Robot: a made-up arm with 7 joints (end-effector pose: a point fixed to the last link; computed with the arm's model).
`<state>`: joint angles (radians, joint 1 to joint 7).
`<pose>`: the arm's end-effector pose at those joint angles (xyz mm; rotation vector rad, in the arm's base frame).
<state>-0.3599 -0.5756 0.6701 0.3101 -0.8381 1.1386 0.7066</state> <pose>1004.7 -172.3 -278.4 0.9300 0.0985 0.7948</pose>
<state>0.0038 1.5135 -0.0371 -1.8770 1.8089 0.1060 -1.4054</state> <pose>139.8 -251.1 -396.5 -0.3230 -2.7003 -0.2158</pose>
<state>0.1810 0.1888 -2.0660 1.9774 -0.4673 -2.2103 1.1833</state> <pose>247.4 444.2 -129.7 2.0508 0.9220 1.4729</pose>
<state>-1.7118 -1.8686 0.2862 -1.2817 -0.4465 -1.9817 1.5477</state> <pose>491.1 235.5 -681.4 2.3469 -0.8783 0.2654</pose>
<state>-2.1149 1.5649 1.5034 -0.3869 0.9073 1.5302 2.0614</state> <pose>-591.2 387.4 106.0 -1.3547 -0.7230 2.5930</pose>
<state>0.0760 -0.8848 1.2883 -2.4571 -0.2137 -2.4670 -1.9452</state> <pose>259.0 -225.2 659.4 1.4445 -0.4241 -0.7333</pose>
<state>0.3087 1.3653 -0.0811 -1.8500 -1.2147 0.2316 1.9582</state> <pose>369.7 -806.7 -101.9 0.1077 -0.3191 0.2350</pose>
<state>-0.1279 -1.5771 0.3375 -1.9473 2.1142 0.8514 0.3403</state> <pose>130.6 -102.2 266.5 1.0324 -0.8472 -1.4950</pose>
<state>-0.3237 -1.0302 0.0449 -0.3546 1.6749 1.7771 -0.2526</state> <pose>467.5 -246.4 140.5 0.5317 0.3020 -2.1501</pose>
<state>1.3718 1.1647 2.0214 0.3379 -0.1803 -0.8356 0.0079</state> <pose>240.6 578.0 445.3 -0.5754 -0.1762 1.5852</pose>
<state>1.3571 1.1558 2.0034 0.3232 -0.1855 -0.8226 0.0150</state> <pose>264.5 575.1 451.3 -0.5547 -0.1661 1.5647</pose>
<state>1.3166 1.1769 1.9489 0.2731 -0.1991 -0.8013 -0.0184</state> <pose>305.7 565.1 477.8 -0.4957 -0.1835 1.4871</pose>
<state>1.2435 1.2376 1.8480 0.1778 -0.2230 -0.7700 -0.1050</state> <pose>372.1 539.0 527.2 -0.3802 -0.2227 1.3303</pose>
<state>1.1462 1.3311 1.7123 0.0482 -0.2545 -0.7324 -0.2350</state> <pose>463.3 487.1 583.0 -0.2105 -0.2497 1.1009</pose>
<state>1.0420 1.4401 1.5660 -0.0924 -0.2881 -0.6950 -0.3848</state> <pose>566.7 410.9 617.5 -0.0177 -0.2309 0.8314</pose>
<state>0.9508 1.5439 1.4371 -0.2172 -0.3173 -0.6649 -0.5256</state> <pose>658.2 331.2 617.7 0.1504 -0.1679 0.5759</pose>
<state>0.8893 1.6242 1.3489 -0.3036 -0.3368 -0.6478 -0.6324</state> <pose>715.8 274.0 600.3 0.2605 -0.0989 0.3899</pose>
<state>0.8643 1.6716 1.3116 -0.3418 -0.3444 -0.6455 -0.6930</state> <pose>733.8 251.3 591.4 0.3085 -0.0637 0.3033</pose>
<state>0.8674 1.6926 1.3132 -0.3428 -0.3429 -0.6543 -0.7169</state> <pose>722.9 255.0 598.4 0.3143 -0.0681 0.2958</pose>
